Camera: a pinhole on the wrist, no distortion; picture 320 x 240 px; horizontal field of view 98.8 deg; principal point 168.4 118.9 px. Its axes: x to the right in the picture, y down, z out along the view. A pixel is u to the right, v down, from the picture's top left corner.
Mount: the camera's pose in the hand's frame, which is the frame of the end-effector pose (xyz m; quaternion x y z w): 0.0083 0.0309 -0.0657 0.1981 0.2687 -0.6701 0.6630
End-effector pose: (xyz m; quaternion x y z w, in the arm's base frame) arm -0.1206 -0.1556 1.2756 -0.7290 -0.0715 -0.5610 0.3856
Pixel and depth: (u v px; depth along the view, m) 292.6 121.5 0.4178
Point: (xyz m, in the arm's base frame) -0.3713 0.2102 1.5602
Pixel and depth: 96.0 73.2 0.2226
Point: -0.0015 -0.0097 1.2351
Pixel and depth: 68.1 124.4 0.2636
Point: 0.1041 -0.0189 1.2926
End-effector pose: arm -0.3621 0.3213 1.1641 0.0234 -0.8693 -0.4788 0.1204
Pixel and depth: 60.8 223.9 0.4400
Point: -0.8518 0.6567 1.0329
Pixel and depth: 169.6 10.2 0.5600
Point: -0.1106 0.5403 0.6043
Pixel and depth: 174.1 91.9 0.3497
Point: -0.3960 0.3863 0.8867
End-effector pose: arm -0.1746 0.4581 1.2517 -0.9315 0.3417 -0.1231 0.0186
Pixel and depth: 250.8 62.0 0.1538
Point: -0.1196 0.5931 1.2559
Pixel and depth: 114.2 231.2 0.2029
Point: 0.0179 0.3487 1.1757
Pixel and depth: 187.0 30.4 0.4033
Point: -0.1059 0.7911 1.0052
